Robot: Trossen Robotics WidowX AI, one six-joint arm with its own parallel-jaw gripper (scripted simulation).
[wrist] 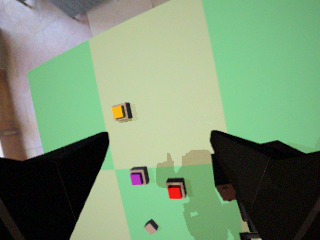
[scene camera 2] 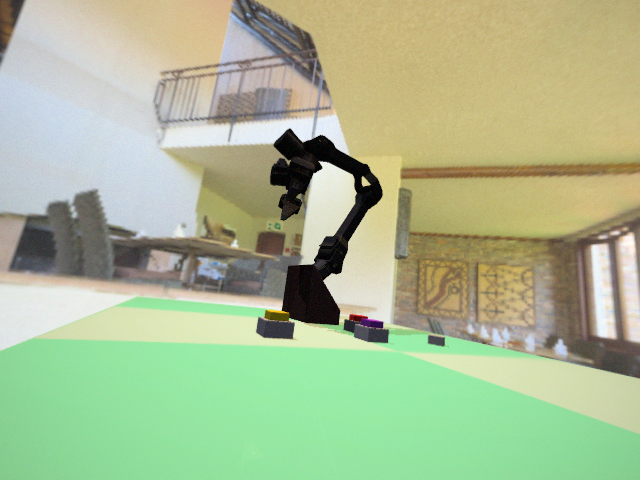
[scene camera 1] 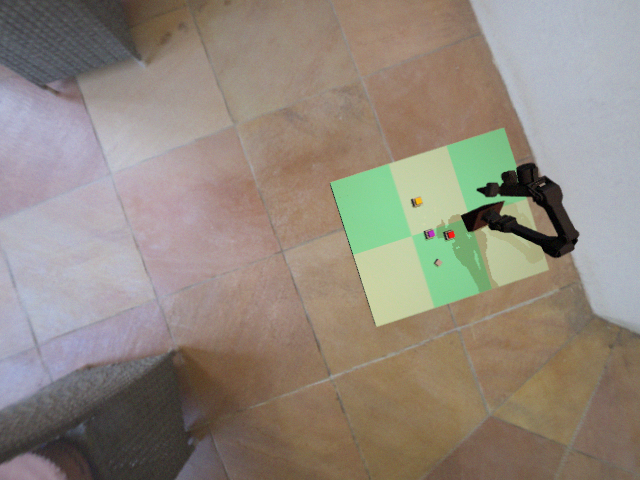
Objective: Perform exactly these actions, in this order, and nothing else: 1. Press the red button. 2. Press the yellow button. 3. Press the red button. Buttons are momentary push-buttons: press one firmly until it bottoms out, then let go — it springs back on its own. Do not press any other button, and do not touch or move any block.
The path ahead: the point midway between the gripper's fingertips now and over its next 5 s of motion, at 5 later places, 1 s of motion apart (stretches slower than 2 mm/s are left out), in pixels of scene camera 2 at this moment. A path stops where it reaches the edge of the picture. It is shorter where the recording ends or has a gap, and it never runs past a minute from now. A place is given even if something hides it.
My gripper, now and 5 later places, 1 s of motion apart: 285,210; 361,289; 359,309; 358,316; 354,264; 279,297
